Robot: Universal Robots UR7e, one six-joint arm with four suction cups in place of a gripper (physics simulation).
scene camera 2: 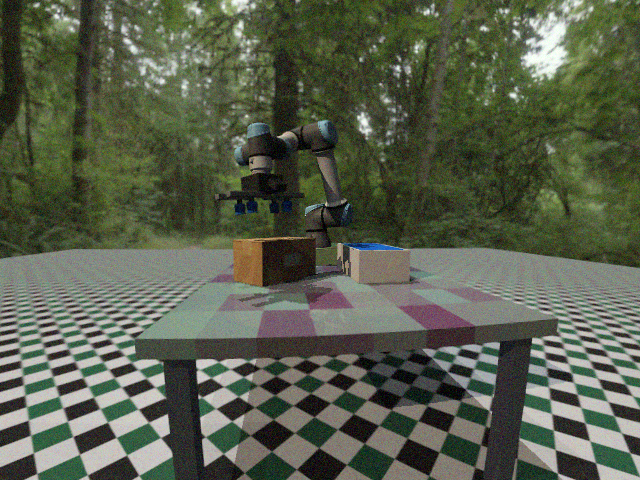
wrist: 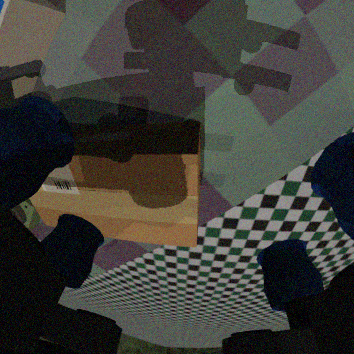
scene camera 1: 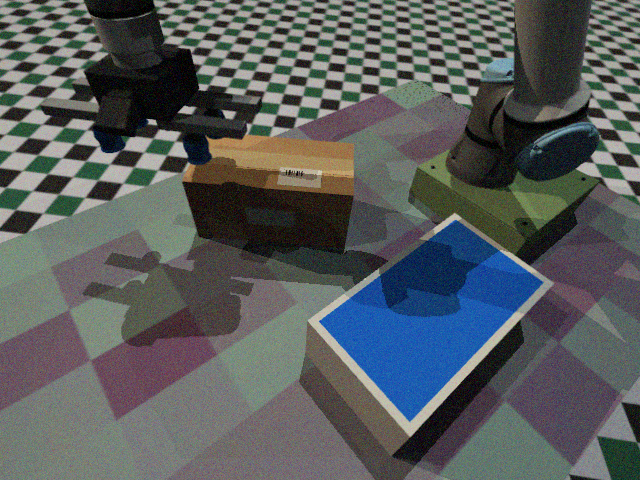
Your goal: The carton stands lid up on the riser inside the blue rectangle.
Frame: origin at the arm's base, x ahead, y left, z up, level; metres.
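Where they show: hand at its tool point: (scene camera 2: 264,212) (wrist: 186,211) (scene camera 1: 166,139); arm's base at its link origin: (scene camera 2: 317,246) (scene camera 1: 479,167).
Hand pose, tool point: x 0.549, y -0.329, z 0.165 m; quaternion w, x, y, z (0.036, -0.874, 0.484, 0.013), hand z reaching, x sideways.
Observation:
Each offset is from my tool point to the centre of the thing.
The brown carton @[dy +0.062, dx -0.166, dz -0.173 m] (scene camera 1: 320,219) (scene camera 2: 248,260) (wrist: 170,215) stands upright on the table, apart from the riser. Its top shows a lighter lengthwise band and a white barcode label; a grey patch is on one long side. The beige riser @[dy +0.453, dx -0.151, dz -0.190 m] (scene camera 1: 351,390) (scene camera 2: 385,268) (wrist: 37,35) has the blue rectangle @[dy +0.453, dx -0.151, dz -0.131 m] (scene camera 1: 372,351) (scene camera 2: 374,246) on its top, inside a pale border. My suction gripper (scene camera 1: 165,131) (scene camera 2: 263,206) (wrist: 185,215) is open, its blue cups pointing down. It hangs above the carton's level, with a gap below the cups in the scene camera 2 view, and carries nothing.
The arm's base stands on a green block (scene camera 1: 475,206) behind the riser, close to its far corner. The patchwork table (scene camera 1: 155,382) (scene camera 2: 361,346) carries carton, riser and block. Arm shadows fall on the table and the blue rectangle.

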